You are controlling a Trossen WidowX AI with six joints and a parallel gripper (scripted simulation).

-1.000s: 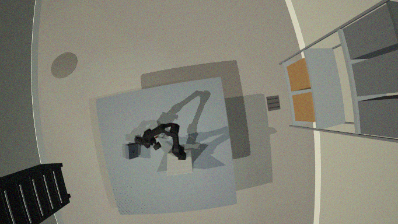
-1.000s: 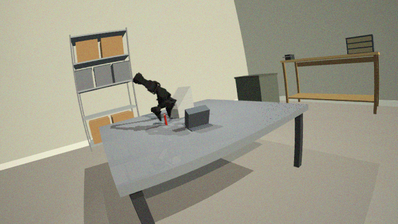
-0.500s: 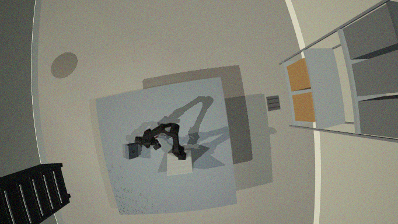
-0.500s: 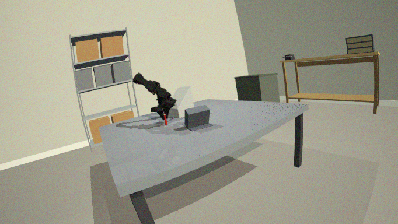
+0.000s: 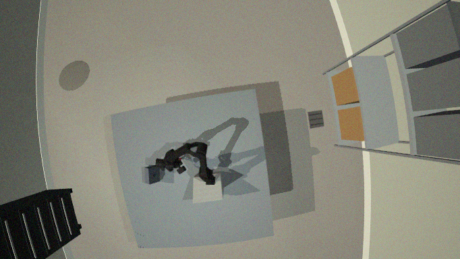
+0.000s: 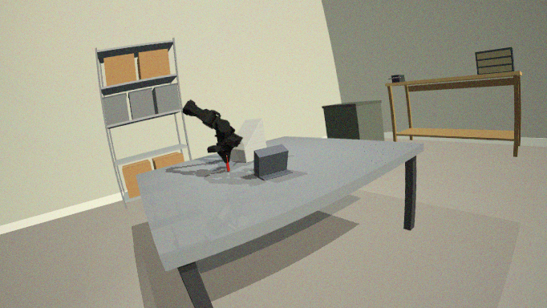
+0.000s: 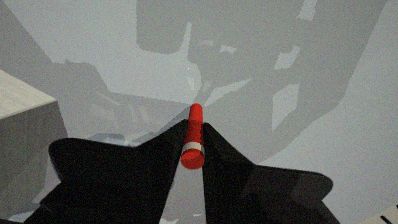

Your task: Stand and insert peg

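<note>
My gripper tip is 24 cm short of the sloped grey panel, 12 cm to the right of it and 1 cm below it. The rest, counted from my gripper tip: red peg (2 cm above).
</note>
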